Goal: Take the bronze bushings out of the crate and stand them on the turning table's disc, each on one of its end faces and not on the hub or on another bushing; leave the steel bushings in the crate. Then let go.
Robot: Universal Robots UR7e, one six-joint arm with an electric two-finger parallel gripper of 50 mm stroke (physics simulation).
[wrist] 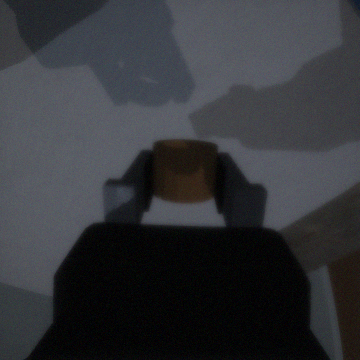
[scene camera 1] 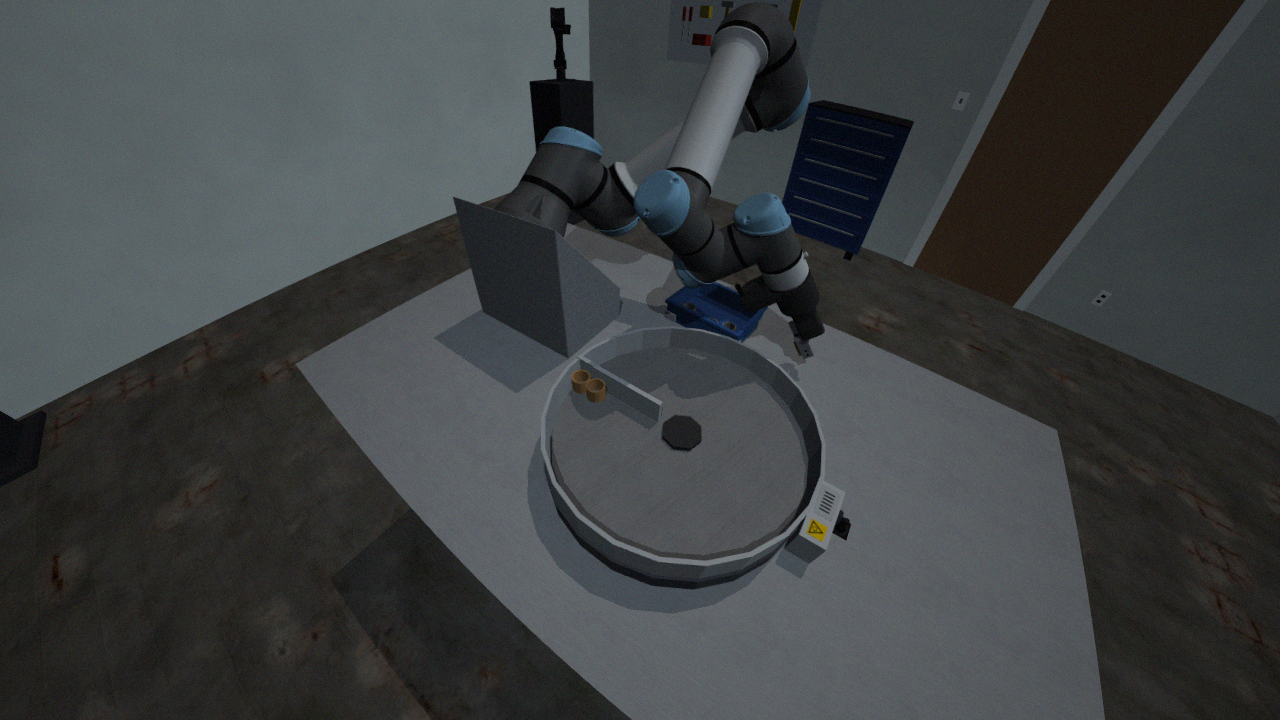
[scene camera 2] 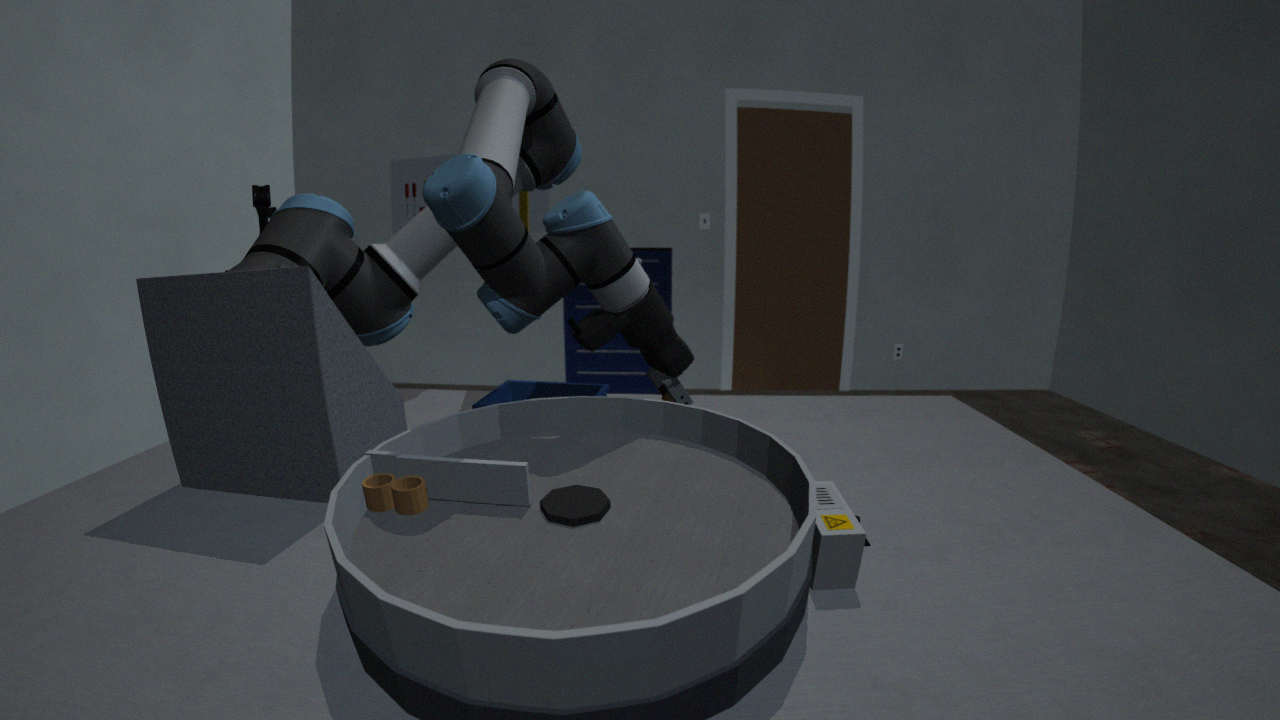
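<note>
What I can see here is my gripper point(scene camera 2: 680, 402). You also get my gripper in scene camera 1 point(scene camera 1: 805, 349), and it's there in the wrist view point(wrist: 183, 169) too.
</note>
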